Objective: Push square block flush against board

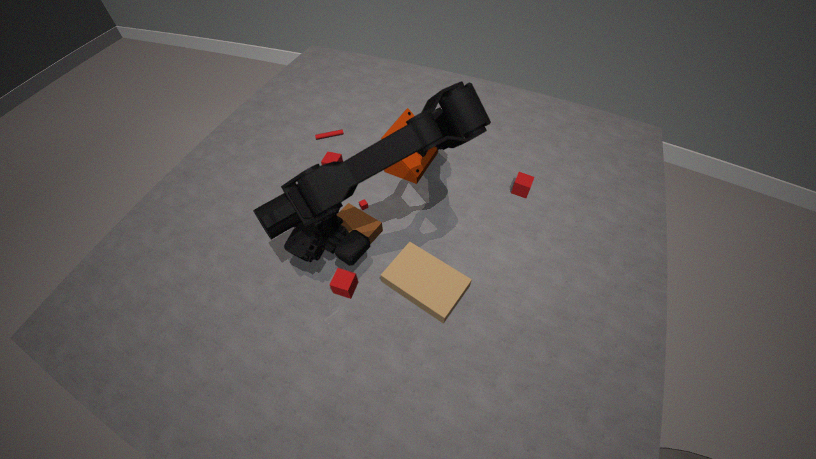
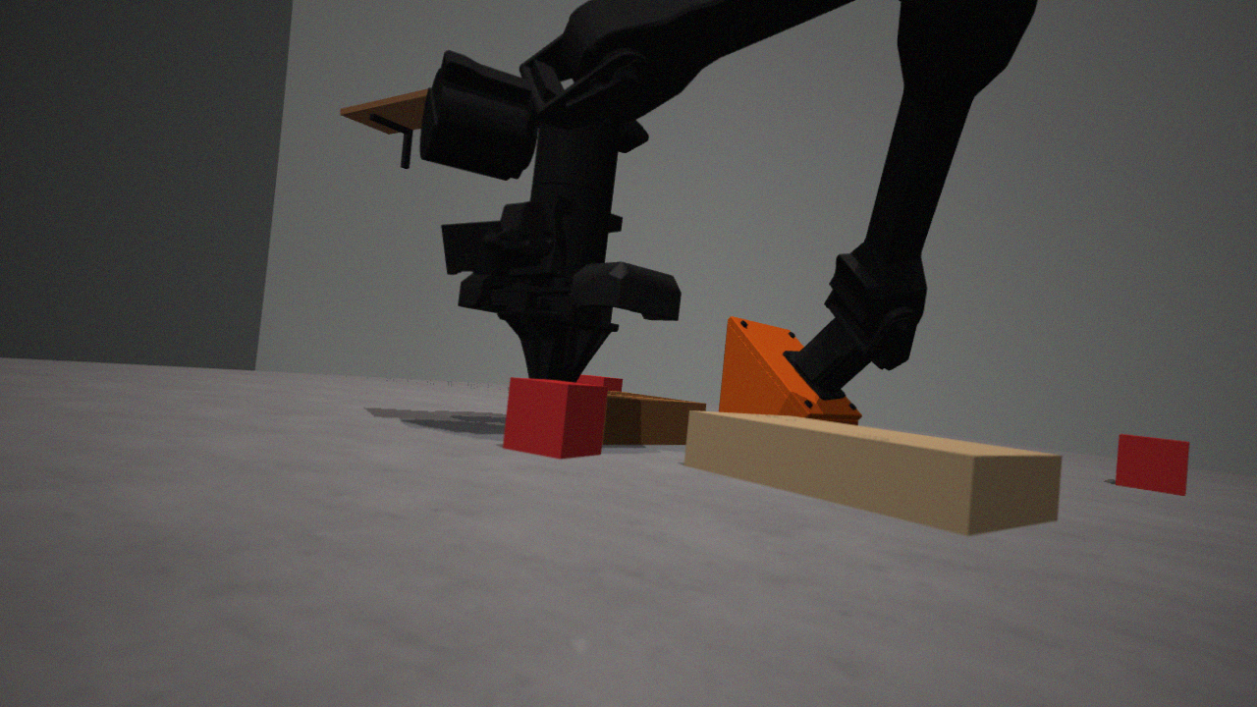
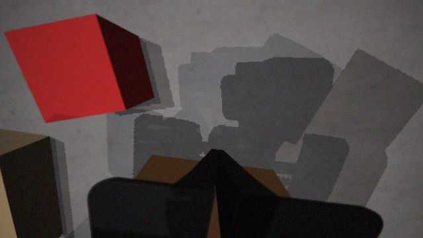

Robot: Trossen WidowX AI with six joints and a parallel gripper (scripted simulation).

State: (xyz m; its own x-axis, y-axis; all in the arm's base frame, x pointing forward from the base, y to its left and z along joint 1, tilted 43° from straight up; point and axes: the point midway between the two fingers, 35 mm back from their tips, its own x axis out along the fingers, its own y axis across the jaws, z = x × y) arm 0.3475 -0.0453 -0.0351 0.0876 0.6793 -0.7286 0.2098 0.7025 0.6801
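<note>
My gripper tip is 14 cm past the tiny red cube. From my gripper tip the other things lie so: red stick: 34 cm behind, 22 cm to the right, 1 cm below; then square block: 6 cm behind, 1 cm to the left; then board: 1 cm behind, 21 cm to the left.
</note>
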